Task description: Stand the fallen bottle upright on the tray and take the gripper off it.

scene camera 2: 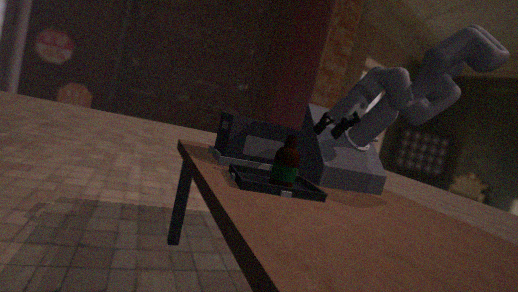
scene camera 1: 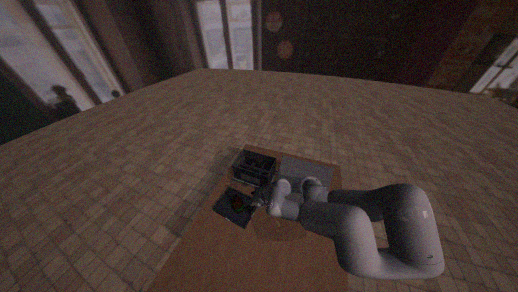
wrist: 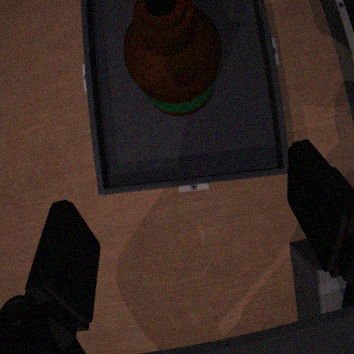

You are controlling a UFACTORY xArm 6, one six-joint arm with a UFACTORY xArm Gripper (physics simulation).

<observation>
I see my gripper and a dark brown bottle.
My gripper shows as well in the wrist view.
</observation>
